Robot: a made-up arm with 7 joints.
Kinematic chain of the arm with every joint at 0, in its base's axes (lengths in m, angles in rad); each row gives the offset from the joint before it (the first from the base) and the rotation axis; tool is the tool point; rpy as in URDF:
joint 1: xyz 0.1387 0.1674 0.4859 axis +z
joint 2: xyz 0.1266 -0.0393 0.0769 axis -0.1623 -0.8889 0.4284
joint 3: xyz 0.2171 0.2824 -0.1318 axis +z
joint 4: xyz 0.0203 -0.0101 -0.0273 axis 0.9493 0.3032 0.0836
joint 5: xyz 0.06 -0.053 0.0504 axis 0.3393 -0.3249 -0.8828
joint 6: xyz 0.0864 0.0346 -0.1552 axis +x
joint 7: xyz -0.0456 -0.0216 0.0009 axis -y
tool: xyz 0.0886 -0.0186 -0.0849 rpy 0 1.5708 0
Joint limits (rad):
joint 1: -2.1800..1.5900
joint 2: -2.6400..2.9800
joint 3: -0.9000..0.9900
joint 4: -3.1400..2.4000
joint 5: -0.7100..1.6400
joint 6: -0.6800..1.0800
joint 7: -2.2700..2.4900
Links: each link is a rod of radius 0.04 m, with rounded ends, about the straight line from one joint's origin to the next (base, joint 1, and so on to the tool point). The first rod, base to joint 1, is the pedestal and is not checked.
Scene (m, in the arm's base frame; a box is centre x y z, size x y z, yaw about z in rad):
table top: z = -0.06
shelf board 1: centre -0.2 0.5 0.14 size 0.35 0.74 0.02 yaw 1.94
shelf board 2: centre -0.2 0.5 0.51 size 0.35 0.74 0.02 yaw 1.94
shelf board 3: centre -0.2 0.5 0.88 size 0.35 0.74 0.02 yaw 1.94
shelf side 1: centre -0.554 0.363 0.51 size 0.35 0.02 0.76 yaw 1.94
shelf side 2: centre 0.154 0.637 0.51 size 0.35 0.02 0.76 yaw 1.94
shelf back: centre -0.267 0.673 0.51 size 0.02 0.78 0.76 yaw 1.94
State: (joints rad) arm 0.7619 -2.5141 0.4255 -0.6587 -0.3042 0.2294 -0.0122
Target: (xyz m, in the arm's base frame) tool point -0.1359 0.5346 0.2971
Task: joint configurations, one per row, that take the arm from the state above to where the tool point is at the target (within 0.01 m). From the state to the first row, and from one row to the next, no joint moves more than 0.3 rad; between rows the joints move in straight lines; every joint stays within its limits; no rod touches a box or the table.
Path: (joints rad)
1: 0.4724 -2.5647 0.4939 -0.5511 -0.3253 0.2774 -0.0198
2: 0.1830 -2.6152 0.5623 -0.4434 -0.3464 0.3254 -0.0273

